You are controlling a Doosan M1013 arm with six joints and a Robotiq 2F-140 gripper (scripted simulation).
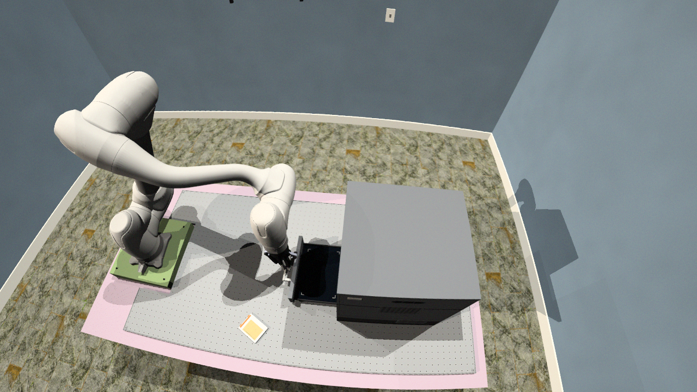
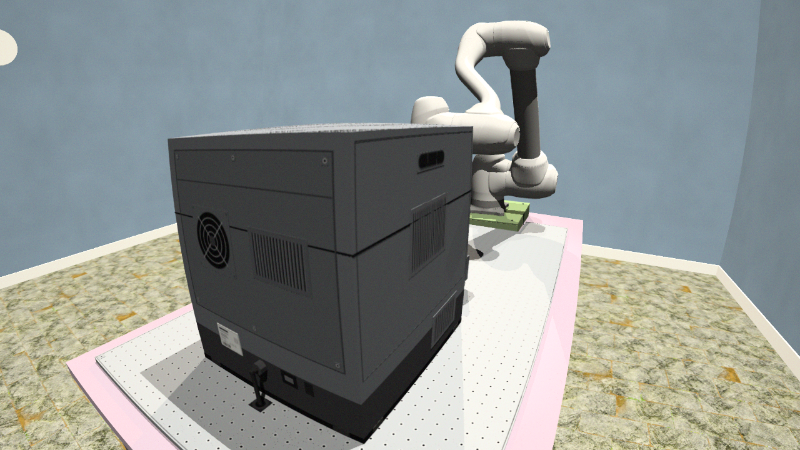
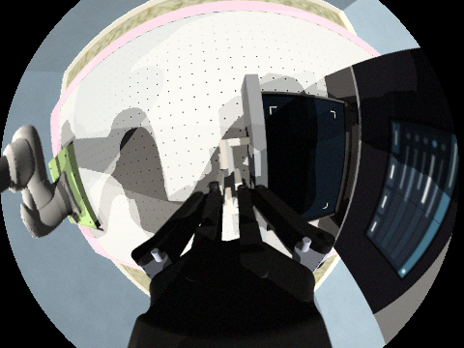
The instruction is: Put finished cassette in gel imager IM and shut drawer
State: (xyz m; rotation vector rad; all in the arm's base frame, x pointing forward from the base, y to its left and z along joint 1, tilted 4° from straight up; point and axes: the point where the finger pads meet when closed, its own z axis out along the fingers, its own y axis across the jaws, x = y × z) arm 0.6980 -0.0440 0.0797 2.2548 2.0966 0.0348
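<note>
Now: hand 26 cm to the left of the cassette FINISHED, 13 cm past it and 7 cm above it.
</note>
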